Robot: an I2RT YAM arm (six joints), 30 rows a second.
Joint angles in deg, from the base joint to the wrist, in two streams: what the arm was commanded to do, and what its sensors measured. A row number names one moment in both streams.
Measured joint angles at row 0: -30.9 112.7 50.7 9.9 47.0 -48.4
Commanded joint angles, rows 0 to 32: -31.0 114.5 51.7 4.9 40.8 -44.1; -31.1 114.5 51.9 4.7 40.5 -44.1; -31.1 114.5 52.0 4.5 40.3 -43.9; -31.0 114.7 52.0 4.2 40.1 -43.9; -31.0 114.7 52.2 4.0 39.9 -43.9; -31.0 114.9 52.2 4.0 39.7 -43.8; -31.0 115.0 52.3 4.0 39.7 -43.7; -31.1 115.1 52.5 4.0 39.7 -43.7; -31.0 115.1 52.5 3.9 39.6 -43.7; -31.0 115.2 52.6 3.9 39.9 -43.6; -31.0 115.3 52.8 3.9 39.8 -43.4; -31.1 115.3 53.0 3.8 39.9 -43.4; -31.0 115.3 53.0 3.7 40.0 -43.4; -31.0 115.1 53.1 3.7 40.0 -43.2; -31.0 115.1 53.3 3.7 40.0 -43.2; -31.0 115.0 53.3 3.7 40.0 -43.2; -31.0 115.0 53.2 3.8 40.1 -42.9; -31.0 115.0 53.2 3.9 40.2 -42.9; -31.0 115.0 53.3 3.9 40.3 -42.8; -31.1 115.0 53.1 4.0 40.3 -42.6; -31.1 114.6 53.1 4.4 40.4 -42.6; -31.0 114.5 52.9 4.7 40.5 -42.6; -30.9 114.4 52.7 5.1 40.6 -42.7; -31.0 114.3 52.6 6.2 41.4 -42.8; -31.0 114.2 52.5 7.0 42.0 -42.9; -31.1 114.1 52.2 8.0 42.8 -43.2; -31.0 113.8 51.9 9.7 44.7 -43.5; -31.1 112.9 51.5 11.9 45.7 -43.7; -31.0 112.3 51.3 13.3 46.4 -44.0; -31.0 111.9 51.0 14.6 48.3 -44.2; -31.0 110.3 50.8 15.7 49.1 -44.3; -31.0 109.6 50.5 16.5 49.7 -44.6; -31.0 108.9 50.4 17.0 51.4 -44.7
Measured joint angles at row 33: -31.0 112.6 51.3 11.0 48.3 -46.2
